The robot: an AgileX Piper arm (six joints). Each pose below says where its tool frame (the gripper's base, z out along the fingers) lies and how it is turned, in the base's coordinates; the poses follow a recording.
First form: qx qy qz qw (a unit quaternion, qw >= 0); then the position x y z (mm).
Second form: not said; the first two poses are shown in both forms.
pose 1, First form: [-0.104, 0.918, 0.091, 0.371, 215, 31, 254]
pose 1, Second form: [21.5, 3.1, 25.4, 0.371, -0.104, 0.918, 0.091]
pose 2, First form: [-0.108, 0.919, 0.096, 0.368, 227, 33, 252]
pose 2, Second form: [22.7, 3.3, 25.2, 0.368, -0.108, 0.919, 0.096]
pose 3, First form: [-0.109, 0.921, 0.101, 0.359, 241, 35, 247]
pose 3, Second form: [24.1, 3.5, 24.7, 0.359, -0.109, 0.921, 0.101]
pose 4, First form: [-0.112, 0.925, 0.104, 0.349, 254, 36, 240]
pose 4, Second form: [25.4, 3.6, 24.0, 0.349, -0.112, 0.925, 0.104]
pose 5, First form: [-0.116, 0.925, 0.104, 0.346, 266, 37, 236]
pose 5, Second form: [26.6, 3.7, 23.6, 0.346, -0.116, 0.925, 0.104]
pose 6, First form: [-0.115, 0.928, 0.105, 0.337, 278, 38, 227]
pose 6, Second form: [27.8, 3.8, 22.7, 0.337, -0.115, 0.928, 0.105]
